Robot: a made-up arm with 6 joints.
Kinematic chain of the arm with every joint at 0, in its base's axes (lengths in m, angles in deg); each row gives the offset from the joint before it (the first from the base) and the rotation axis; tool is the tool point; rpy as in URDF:
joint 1: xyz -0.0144 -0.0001 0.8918 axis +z
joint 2: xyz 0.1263 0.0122 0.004 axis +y
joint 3: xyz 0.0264 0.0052 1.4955 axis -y
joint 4: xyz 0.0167 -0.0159 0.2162 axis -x
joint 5: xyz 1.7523 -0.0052 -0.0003 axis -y
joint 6: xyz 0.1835 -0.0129 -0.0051 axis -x
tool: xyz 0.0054 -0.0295 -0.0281 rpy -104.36 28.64 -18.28
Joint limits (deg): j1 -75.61..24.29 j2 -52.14..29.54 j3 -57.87..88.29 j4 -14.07..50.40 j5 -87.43..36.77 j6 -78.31..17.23
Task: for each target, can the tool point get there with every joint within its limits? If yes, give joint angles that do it. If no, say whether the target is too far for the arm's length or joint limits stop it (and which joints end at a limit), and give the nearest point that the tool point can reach.
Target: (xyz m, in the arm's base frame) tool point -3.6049 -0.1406 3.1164
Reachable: no: too far | nearest point -2.7411 -0.1068 2.8528 | short by 0.904 m
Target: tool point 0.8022 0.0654 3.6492
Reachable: yes | joints 8.35 -27.81 12.29 30.69 0.26 -10.41
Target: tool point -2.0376 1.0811 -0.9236
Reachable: no: joint limits stop it (at a limit: joint 1, joint 2, joint 3, joint 4, joint 6) | nearest point 0.8893 0.4608 0.3455 | short by 3.250 m
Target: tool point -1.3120 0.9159 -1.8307
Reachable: no: joint limits stop it (at a limit: joint 1, joint 2, joint 3, joint 4, joint 6) | nearest point 0.9275 0.4683 0.2898 | short by 3.116 m
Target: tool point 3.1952 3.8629 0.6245
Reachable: no: too far | nearest point 2.4096 1.1664 1.4091 | short by 2.916 m
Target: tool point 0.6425 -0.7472 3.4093
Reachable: yes | joints -42.20 -22.40 14.18 33.91 -68.06 -61.02
